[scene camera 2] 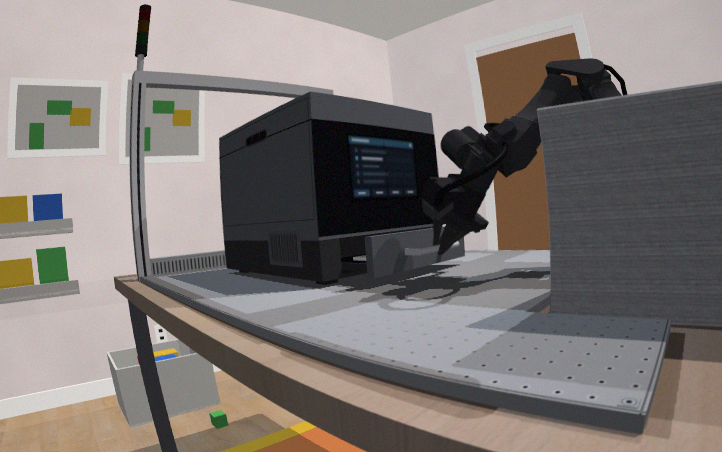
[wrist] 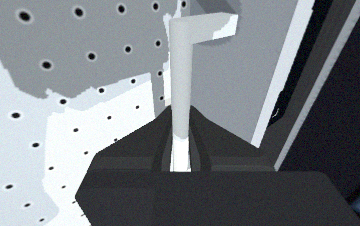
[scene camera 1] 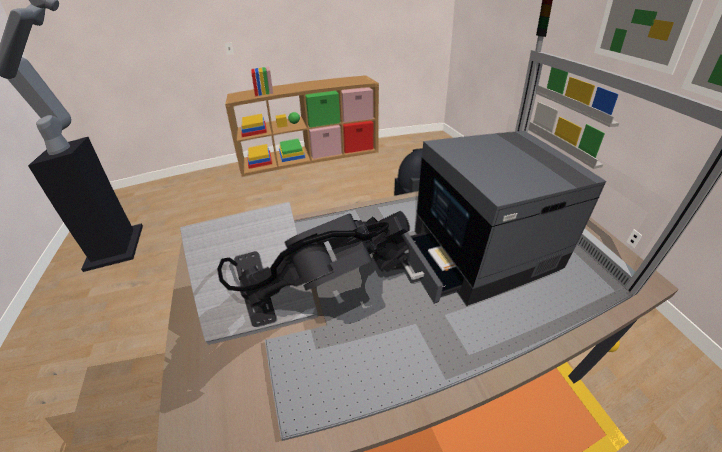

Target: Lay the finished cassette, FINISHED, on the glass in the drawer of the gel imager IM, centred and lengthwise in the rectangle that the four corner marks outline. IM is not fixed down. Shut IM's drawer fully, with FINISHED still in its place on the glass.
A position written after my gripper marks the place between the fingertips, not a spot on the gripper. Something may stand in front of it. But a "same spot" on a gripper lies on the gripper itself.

my gripper: scene camera 2; wrist; scene camera 1 407, 266
gel imager IM: scene camera 2; wrist; scene camera 1 507, 208
same spot on gel imager IM: (wrist: 317, 141) = (scene camera 2: 405, 218)
same spot on my gripper: (scene camera 2: 451, 234) = (wrist: 111, 145)
